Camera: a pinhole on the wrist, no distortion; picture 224 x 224 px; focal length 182.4 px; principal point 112.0 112.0 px. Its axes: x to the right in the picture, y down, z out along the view. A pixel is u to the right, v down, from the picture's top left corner.
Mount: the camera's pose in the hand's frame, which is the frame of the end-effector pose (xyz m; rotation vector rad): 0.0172 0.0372 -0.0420 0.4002 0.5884 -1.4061
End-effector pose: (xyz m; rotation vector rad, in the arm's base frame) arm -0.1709 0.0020 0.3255 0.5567 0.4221 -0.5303
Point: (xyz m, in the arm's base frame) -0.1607 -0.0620 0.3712
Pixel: 79 73
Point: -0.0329 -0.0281 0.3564
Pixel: outside the picture
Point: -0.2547 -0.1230 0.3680
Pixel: 156 23
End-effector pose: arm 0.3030 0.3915 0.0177 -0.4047 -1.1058 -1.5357
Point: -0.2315 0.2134 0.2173
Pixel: outside the picture
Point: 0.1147 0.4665 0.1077
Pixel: 119 128
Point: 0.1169 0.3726 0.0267
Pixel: 215 131
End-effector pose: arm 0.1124 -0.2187 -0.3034 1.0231 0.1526 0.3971
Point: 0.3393 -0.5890 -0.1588
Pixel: 45 111
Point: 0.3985 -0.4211 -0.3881
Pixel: 150 161
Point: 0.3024 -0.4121 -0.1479
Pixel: 14 146
